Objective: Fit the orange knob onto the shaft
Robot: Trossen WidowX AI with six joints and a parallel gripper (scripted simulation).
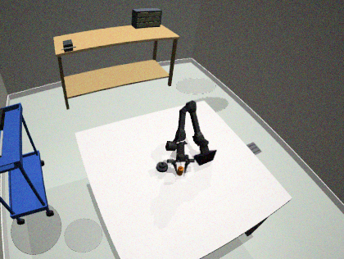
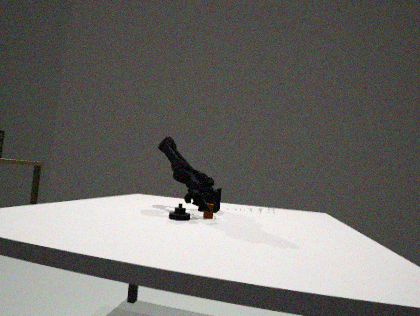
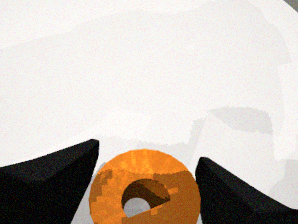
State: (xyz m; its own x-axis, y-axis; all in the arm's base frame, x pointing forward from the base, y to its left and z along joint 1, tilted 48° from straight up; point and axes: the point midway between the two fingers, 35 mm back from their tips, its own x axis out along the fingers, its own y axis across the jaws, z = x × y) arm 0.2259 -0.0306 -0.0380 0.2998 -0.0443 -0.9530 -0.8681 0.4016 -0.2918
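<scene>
Now: gripper tip 1 cm past the orange knob, 2 cm to the left of it and 1 cm above it. The rest, counted from my gripper tip: dark round pedestal (7 cm ahead, 13 cm to the right).
</scene>
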